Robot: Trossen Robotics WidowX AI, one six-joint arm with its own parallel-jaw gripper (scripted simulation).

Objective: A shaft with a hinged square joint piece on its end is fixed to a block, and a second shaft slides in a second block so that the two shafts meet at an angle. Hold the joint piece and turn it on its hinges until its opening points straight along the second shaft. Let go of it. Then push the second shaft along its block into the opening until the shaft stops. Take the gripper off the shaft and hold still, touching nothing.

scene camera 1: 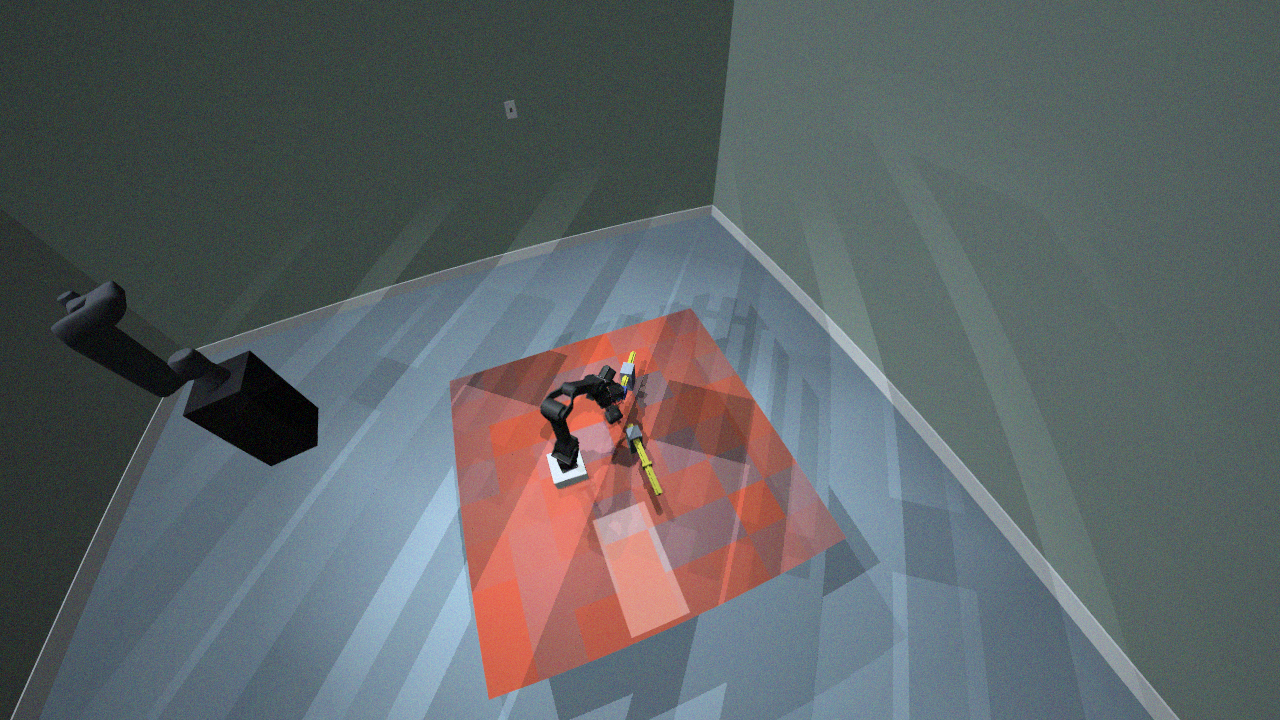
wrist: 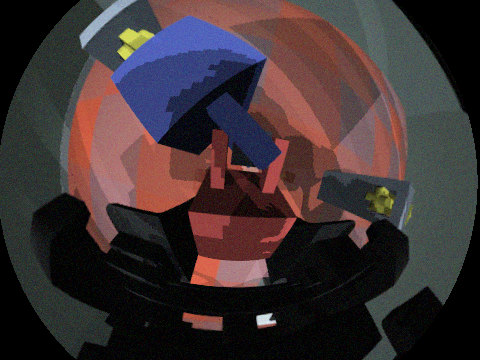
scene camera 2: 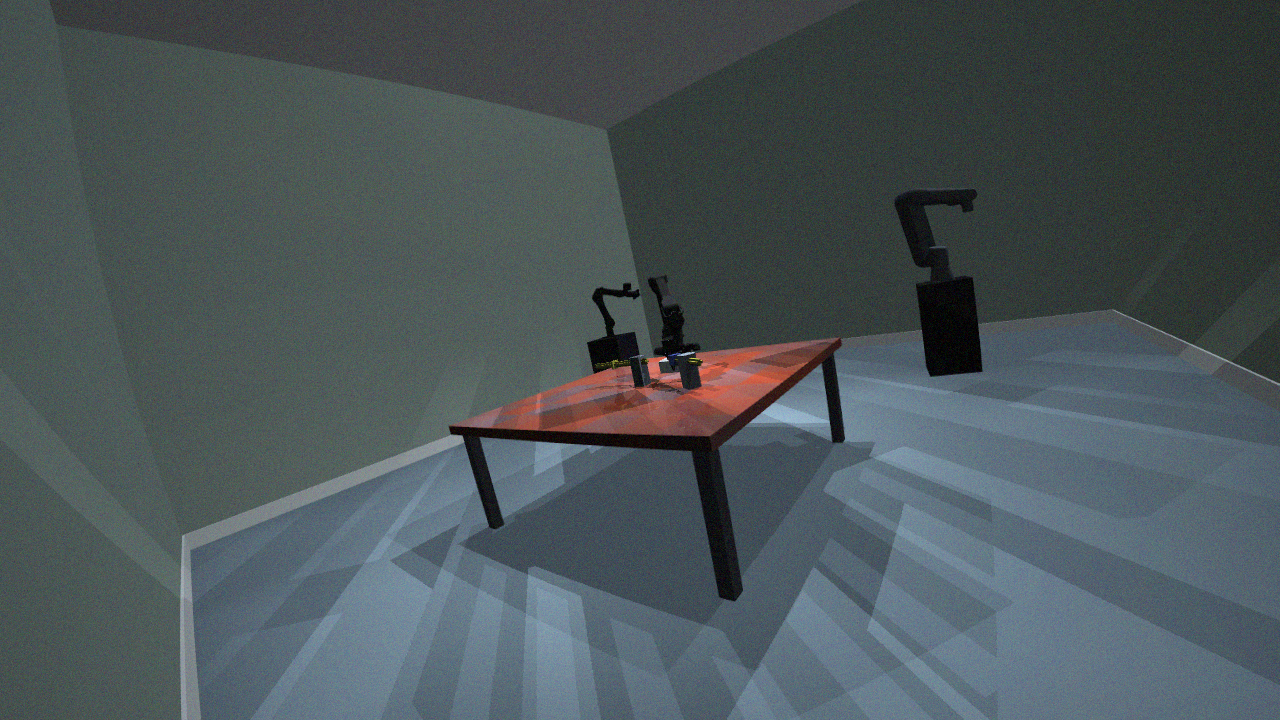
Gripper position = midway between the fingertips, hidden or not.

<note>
In view: my gripper [wrist: 234, 194] and a joint piece [wrist: 236, 216].
</note>
